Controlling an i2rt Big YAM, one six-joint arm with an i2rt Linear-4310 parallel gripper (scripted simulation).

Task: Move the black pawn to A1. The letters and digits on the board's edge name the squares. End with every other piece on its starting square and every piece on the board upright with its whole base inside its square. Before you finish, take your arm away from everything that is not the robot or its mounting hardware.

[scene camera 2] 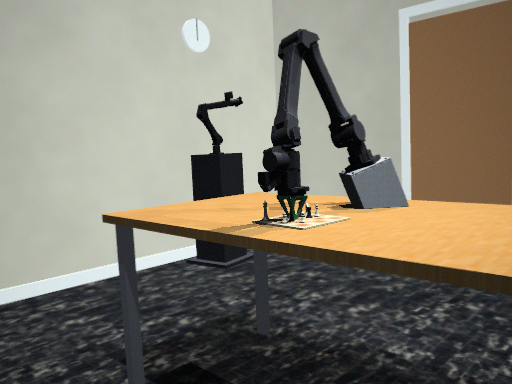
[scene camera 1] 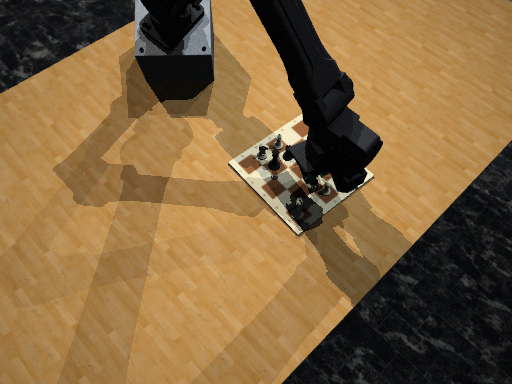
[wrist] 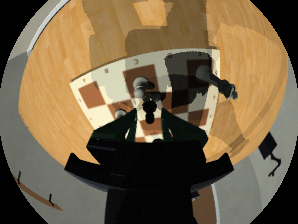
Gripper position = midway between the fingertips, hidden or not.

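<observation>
Chessboard visible at [scene camera 1: 279, 189], [scene camera 2: 321, 220] and [wrist: 171, 73]. My gripper visible at [scene camera 1: 312, 178], [scene camera 2: 292, 218] and [wrist: 149, 111].
</observation>
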